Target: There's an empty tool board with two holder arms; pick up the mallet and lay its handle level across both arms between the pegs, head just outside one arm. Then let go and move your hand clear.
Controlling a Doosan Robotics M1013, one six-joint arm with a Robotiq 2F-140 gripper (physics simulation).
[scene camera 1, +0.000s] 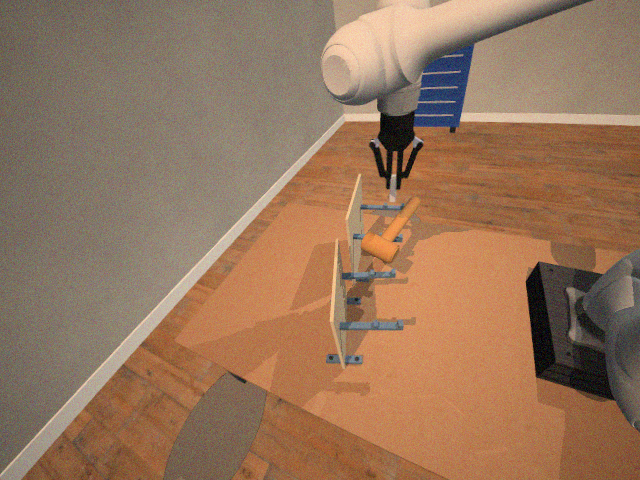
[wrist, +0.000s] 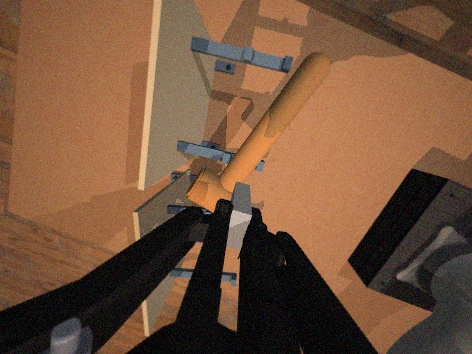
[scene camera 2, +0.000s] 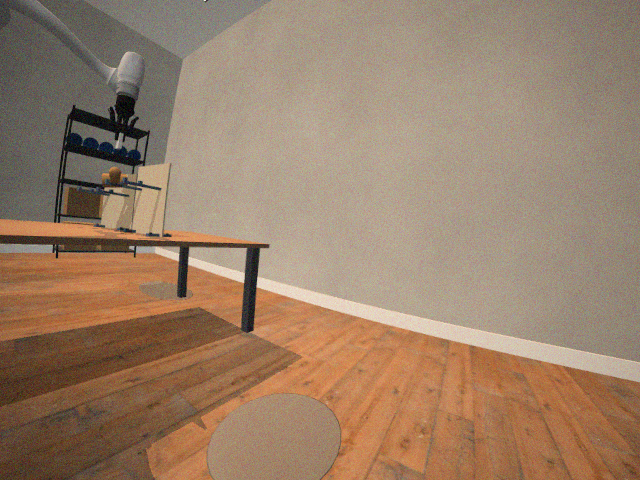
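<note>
The orange mallet lies slanted at the arms of one tool board. In the wrist view its handle crosses the nearer holder arm, with the head just outside that arm. The handle's free end reaches past the tip of the other holder arm, outside its end peg. Whether the handle is level or touches that arm, I cannot tell. My gripper is shut and empty, above the mallet; its pads overlap the head's edge in the wrist view.
A second tool board with holder arms stands beside the first on the table. The arm's black base is to the right. A wall runs behind the boards. A blue cabinet and black shelf rack stand farther off.
</note>
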